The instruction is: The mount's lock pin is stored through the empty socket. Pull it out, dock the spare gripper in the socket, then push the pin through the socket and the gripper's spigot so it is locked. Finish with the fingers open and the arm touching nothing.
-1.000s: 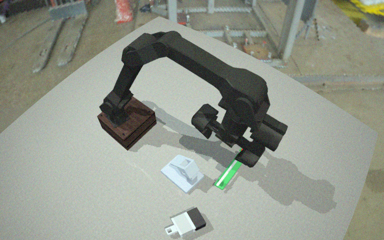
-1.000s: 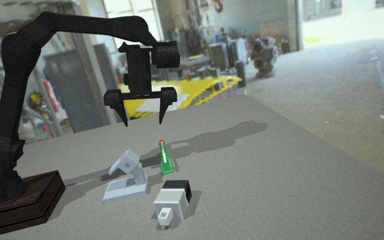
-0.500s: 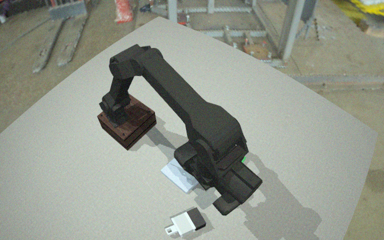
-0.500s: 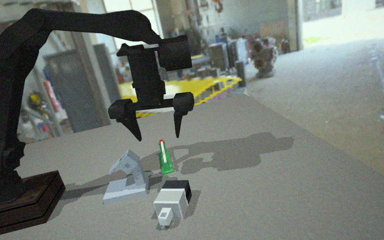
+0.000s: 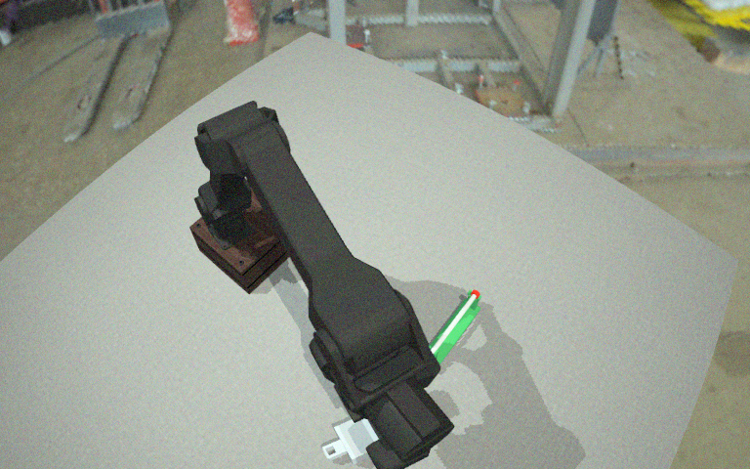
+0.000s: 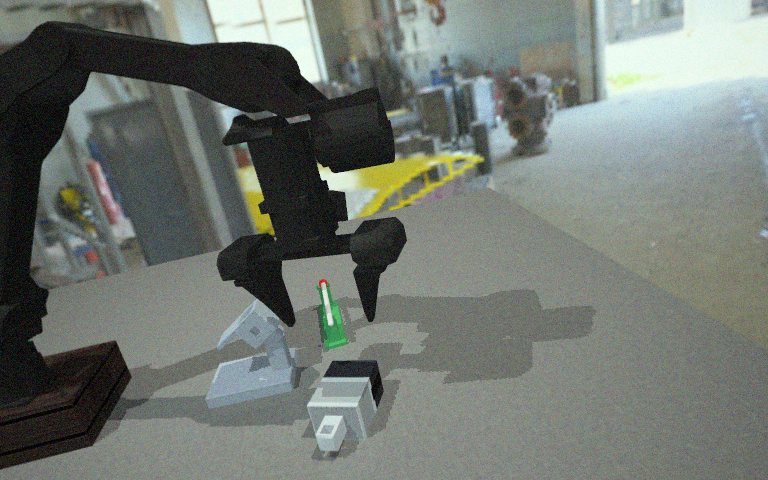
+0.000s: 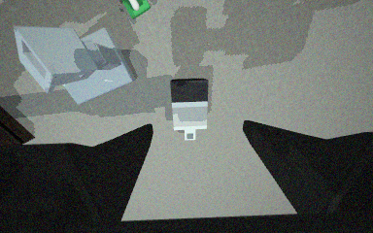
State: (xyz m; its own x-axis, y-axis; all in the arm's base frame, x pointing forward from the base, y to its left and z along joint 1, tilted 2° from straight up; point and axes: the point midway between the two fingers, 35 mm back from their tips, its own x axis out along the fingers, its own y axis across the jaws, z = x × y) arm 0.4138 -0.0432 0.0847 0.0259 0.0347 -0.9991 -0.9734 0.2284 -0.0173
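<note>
Right now the spare gripper is 10 mm behind my gripper tip, 10 mm to the right of it and 100 mm below it. The rest, counted from my gripper tip: socket: 130 mm behind, 100 mm to the left, 70 mm below; then green strip: 50 mm behind, 220 mm to the left, 100 mm below.
</note>
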